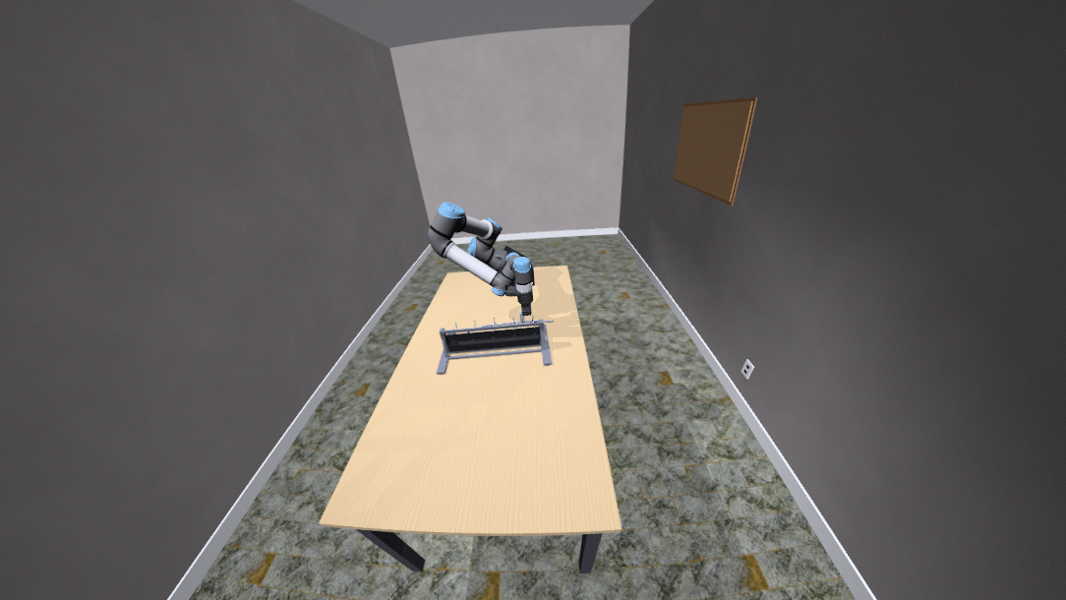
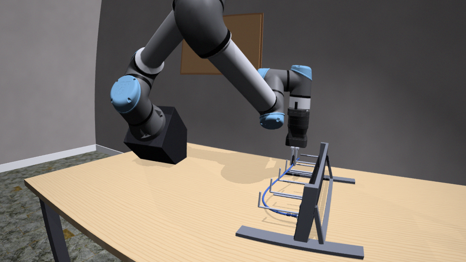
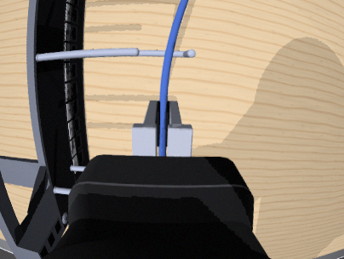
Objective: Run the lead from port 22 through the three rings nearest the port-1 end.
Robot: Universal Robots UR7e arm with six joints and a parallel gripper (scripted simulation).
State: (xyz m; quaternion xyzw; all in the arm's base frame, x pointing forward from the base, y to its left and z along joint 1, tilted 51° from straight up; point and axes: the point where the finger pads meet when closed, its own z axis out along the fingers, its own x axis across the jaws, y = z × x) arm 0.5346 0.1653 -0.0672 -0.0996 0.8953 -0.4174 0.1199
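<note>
Now: hand 140 mm to the left of the grey rack, 110 mm short of it and 20 mm above it.
</note>
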